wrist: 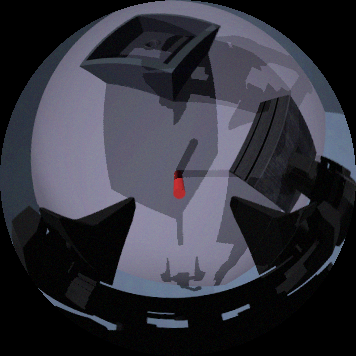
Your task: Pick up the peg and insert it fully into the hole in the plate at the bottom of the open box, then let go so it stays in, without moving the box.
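Frame: origin at the arm's base, x ahead, y left, z up, level; centimetres.
Seen in the pictures: gripper, fingertip midpoint: (184,202); arm's base, origin of the base link: (294,169).
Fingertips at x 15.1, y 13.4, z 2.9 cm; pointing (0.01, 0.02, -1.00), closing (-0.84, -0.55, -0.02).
Offsets run from my fingertips to a thing's middle. "spot": to the spot under its first point. Level surfaces: height alone.
The red peg @[dx -0.1, dy +0.9, dz -7.5 cm] (179,187) stands upright on the pale table near the middle of the wrist view. My gripper (184,202) is open wide, with one black finger to the left of the peg and one to the right in the view. The peg shows between and slightly beyond the fingertips, and neither finger touches it. The open dark grey box @[dx +16.8, dy -16.5, dz -6.6 cm] (131,70) stands at the upper left of the view. Inside it, a small round hole @[spot: dx +17.2, dy -17.2, dz -6.4 cm] (152,43) shows in the plate at the bottom. Part of the box floor is in shadow.
A dark, ridged block-like object (275,145) stands on the table @[dz -11.5 cm] (65,135) to the right of the peg, with dark mechanical parts beside it at the right edge. Large shadows fall across the table around the peg and box.
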